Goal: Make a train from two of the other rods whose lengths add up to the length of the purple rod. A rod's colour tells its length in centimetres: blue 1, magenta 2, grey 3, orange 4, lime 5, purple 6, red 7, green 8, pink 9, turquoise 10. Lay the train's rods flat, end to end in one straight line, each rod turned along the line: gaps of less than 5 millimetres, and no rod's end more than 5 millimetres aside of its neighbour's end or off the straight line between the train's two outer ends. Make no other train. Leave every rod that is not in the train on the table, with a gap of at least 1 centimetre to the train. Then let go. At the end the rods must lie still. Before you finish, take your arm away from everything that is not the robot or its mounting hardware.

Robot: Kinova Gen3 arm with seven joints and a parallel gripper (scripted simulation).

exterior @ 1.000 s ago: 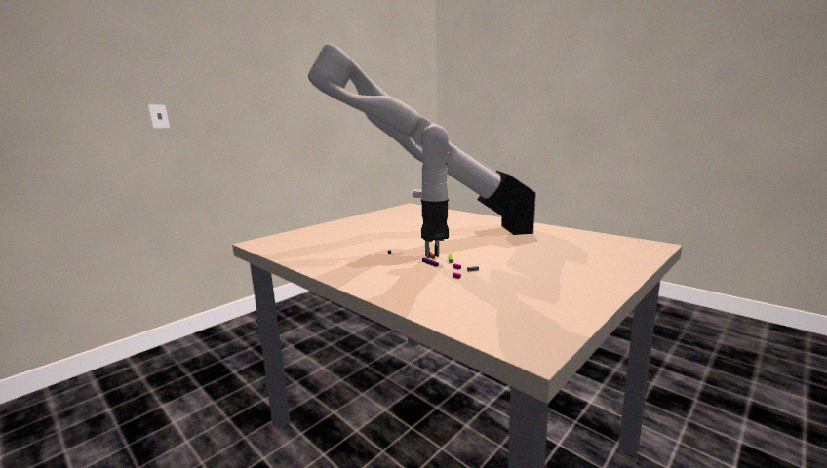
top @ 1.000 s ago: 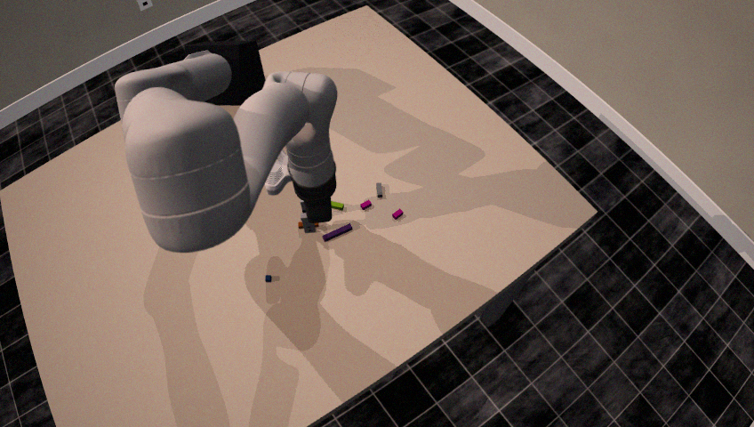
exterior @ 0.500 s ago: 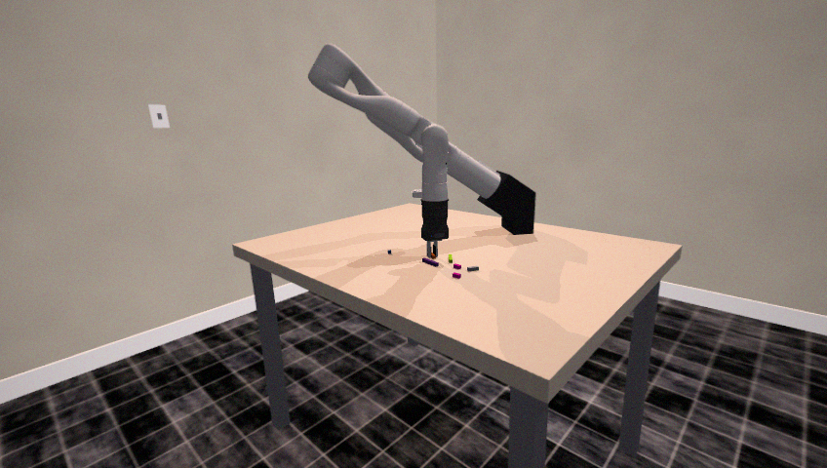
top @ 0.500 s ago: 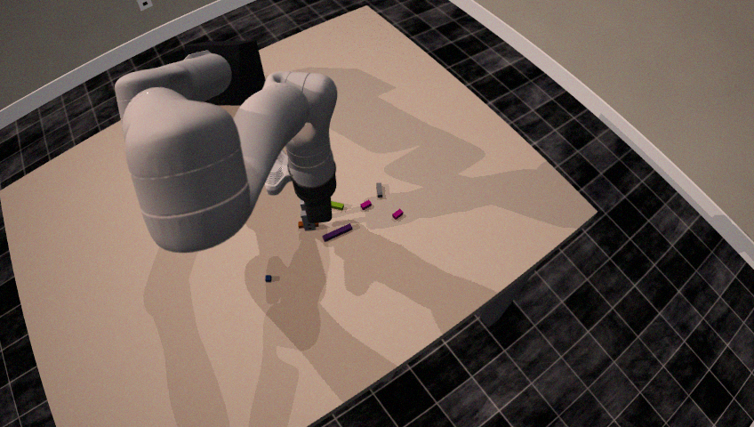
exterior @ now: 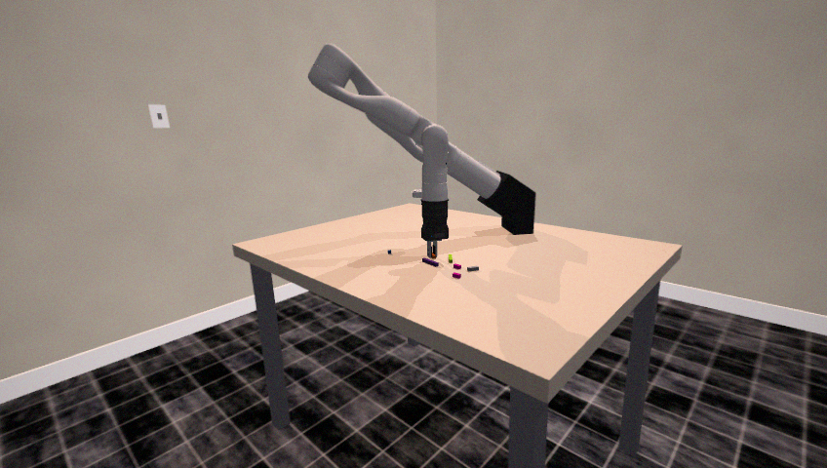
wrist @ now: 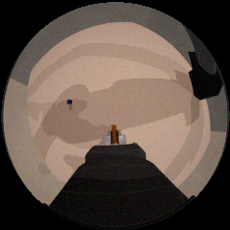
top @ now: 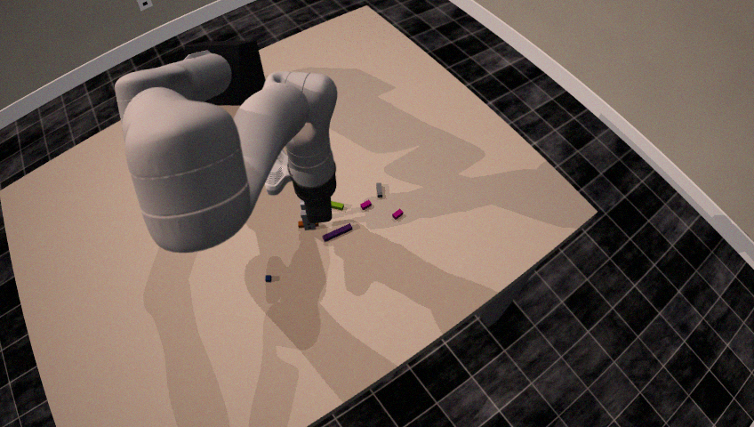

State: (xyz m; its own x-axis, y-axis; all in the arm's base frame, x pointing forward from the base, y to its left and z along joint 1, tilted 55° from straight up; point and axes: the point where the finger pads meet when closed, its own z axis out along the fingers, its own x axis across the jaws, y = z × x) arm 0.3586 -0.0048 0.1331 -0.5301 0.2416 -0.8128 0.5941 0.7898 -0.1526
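Now: the purple rod 60 mm ahead of my hand, 20 mm to the left of it and 10 mm below it. Also, from my hand: lime rod (60 mm to the left, 10 mm below, 10 mm ahead); then orange rod (10 mm below); then small blue rod (140 mm to the right, 10 mm below, 10 mm ahead).
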